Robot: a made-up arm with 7 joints. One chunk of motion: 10 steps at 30 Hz.
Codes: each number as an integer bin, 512 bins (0 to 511) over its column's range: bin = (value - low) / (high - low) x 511, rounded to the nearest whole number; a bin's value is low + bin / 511 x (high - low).
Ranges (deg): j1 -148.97..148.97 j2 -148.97..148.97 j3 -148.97..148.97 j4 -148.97..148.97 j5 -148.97..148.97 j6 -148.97..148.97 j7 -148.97..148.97
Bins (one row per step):
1: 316 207 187 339 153 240 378
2: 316 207 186 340 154 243 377
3: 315 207 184 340 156 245 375
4: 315 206 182 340 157 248 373
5: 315 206 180 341 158 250 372
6: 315 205 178 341 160 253 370
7: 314 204 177 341 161 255 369
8: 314 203 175 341 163 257 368
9: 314 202 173 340 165 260 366
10: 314 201 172 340 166 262 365
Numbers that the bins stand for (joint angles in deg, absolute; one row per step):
1: 35.27 -28.28 -39.94 48.68 -59.76 -9.04 71.42
2: 35.27 -28.28 -40.52 49.27 -59.18 -7.29 70.84
3: 34.69 -28.28 -41.69 49.27 -58.01 -6.12 69.67
4: 34.69 -28.86 -42.85 49.27 -57.43 -4.37 68.51
5: 34.69 -28.86 -44.02 49.85 -56.85 -3.21 67.93
6: 34.69 -29.44 -45.19 49.85 -55.68 -1.46 66.76
7: 34.11 -30.03 -45.77 49.85 -55.10 -0.29 66.18
8: 34.11 -30.61 -46.94 49.85 -53.93 0.87 65.59
9: 34.11 -31.19 -48.10 49.27 -52.77 2.62 64.43
10: 34.11 -31.78 -48.68 49.27 -52.18 3.79 63.84

